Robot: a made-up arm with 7 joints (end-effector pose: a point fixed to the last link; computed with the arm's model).
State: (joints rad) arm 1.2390 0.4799 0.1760 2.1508 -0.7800 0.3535 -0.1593
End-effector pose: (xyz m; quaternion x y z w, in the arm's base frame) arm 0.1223 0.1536 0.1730 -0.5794 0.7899 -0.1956 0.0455
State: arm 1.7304 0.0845 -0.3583 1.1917 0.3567 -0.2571 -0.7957
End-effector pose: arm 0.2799 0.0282 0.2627 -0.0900 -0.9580 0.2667 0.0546
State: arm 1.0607 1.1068 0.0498 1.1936 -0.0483 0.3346 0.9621
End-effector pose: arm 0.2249 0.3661 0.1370 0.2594 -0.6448 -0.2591 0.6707
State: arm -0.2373 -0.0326 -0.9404 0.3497 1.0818 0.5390 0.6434
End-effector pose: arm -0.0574 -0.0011 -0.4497 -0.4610 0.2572 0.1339 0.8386
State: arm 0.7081 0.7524 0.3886 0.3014 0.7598 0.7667 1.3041
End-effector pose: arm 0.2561 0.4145 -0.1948 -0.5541 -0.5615 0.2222 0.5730
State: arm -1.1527 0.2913 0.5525 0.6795 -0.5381 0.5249 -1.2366
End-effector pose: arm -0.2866 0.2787 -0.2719 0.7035 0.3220 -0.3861 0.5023
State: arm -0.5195 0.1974 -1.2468 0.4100 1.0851 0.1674 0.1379
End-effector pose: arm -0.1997 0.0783 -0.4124 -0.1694 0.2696 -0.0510 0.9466
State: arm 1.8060 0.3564 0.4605 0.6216 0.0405 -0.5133 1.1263
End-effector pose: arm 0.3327 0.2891 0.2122 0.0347 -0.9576 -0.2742 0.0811
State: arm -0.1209 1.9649 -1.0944 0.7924 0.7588 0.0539 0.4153
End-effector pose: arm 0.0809 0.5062 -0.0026 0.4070 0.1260 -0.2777 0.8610
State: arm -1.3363 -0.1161 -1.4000 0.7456 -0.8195 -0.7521 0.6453
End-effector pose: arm -0.3636 -0.1286 -0.1161 -0.8872 -0.1547 -0.3655 0.2354
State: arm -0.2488 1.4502 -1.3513 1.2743 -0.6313 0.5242 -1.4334
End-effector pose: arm -0.0152 0.3453 -0.2687 0.4689 -0.4020 -0.7716 0.1522
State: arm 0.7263 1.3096 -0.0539 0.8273 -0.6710 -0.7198 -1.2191
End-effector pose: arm 0.2086 0.4545 0.0386 -0.7276 0.6731 0.1261 0.0406
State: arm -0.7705 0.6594 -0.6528 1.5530 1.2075 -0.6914 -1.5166
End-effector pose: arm -0.0473 0.1015 -0.3304 0.4401 -0.1423 0.4697 0.7519
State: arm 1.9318 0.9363 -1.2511 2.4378 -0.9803 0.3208 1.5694
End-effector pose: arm 0.1147 0.0184 0.0970 0.6887 -0.1966 -0.6763 0.1724
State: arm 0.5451 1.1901 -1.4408 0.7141 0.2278 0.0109 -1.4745
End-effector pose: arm 0.1737 0.4009 -0.2460 0.7973 -0.4089 -0.2936 0.3332
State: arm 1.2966 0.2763 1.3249 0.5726 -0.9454 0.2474 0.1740
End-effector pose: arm 0.3717 0.3238 -0.0707 0.0992 -0.6046 0.3328 0.7168
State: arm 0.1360 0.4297 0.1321 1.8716 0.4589 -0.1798 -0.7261
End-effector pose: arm 0.2482 0.1718 -0.0886 0.1523 -0.8362 0.3172 0.4206
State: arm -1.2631 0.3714 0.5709 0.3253 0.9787 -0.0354 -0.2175
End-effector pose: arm -0.3692 0.2869 -0.1870 0.5475 0.2198 0.4366 0.6792
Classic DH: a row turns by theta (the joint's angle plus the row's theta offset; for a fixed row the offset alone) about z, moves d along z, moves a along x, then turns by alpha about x. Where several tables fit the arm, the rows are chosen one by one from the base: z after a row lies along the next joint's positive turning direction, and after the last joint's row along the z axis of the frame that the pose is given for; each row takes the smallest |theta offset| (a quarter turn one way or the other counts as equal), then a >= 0, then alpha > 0; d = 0 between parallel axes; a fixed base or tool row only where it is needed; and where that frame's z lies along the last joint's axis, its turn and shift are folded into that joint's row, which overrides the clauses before.
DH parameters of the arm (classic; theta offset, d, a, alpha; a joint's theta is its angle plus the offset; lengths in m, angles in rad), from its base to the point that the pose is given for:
base (fixed): 0 0 0 1.5708
joint 1: 1.5708 -0.082 0 1.5708
joint 2: 1.5708 0 0 1.5708
joint 3: 1.5708 -0.221 0 1.5708
joint 4: 0 0 0 -1.5708
joint 5: 0 -0.247 0 -1.5708
joint 6: -1.5708 0 0 1.5708
joint 7: 1.5708 0 0 1.5708
tool (fixed): -1.5708 0 0 0

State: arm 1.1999 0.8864 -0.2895 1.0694 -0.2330 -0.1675 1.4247
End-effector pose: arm 0.3201 0.3061 0.0983 0.1497 -0.4485 -0.6451 0.6002
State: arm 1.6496 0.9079 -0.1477 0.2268 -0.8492 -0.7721 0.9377
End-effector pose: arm 0.2853 0.4409 0.0776 0.3469 -0.4916 -0.5306 0.5970
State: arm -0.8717 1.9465 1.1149 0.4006 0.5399 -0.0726 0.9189
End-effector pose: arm 0.2148 0.4674 0.1252 0.3094 -0.4483 -0.2696 0.7941
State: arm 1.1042 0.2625 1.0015 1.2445 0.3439 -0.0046 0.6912
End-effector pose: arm 0.2700 0.3502 0.0052 -0.0599 -0.9623 0.1928 0.1825
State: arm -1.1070 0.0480 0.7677 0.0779 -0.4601 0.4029 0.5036
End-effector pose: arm -0.4106 0.1178 -0.2209 -0.0923 0.5981 0.2850 0.7433
